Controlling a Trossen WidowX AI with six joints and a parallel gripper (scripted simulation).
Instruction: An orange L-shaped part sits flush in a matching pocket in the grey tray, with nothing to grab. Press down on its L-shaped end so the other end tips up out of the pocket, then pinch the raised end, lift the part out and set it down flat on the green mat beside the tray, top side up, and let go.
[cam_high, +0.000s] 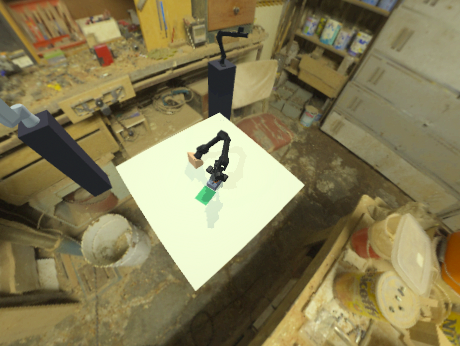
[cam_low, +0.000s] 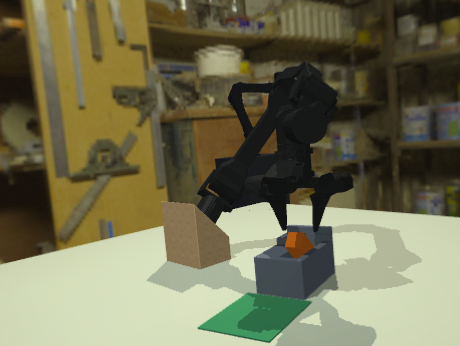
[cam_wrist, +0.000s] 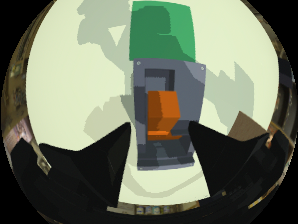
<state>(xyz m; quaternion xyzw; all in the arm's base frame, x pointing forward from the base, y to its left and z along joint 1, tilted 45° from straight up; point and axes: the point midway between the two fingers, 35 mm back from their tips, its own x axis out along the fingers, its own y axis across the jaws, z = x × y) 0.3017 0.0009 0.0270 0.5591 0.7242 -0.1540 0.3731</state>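
My gripper tip is now 60 mm above the orange L-shaped part, 30 mm past it and 20 mm to the right of it. Round my gripper tip: green mat: 140 mm to the right, 110 mm below, 40 mm ahead.
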